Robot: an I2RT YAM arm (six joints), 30 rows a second.
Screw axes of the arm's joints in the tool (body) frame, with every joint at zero. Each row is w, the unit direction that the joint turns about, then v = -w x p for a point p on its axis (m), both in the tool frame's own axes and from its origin. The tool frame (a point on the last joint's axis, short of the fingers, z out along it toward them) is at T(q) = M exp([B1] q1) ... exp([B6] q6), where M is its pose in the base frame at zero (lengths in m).
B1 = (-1, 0, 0, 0, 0.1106, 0)
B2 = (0, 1, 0, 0.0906, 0, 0.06)
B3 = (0, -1, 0, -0.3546, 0, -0.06)
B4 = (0, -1, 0, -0.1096, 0, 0)
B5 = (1, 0, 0, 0, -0.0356, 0)
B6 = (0, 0, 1, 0, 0, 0)
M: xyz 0.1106 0 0.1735 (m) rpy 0 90 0 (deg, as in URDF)
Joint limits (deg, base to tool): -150..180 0..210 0..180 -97..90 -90..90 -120..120
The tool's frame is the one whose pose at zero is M.
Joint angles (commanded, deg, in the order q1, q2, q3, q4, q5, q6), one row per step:
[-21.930 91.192 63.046 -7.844 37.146 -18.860]
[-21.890 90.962 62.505 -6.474 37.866 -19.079]
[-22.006 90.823 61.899 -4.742 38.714 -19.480]
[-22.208 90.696 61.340 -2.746 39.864 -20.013]
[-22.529 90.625 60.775 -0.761 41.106 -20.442]
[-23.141 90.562 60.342 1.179 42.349 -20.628]
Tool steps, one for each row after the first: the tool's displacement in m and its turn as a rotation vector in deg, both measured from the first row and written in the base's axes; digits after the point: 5 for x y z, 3 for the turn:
[-0.00052 0.00009 0.00039 -0.864 -0.650 -0.446]
[-0.00114 -0.00087 0.00046 -1.930 -1.316 -1.084]
[-0.00185 -0.00252 0.00121 -3.294 -2.084 -2.025]
[-0.00293 -0.00484 0.00162 -4.619 -2.842 -3.235]
[-0.00468 -0.00881 0.00271 -5.872 -3.858 -4.867]

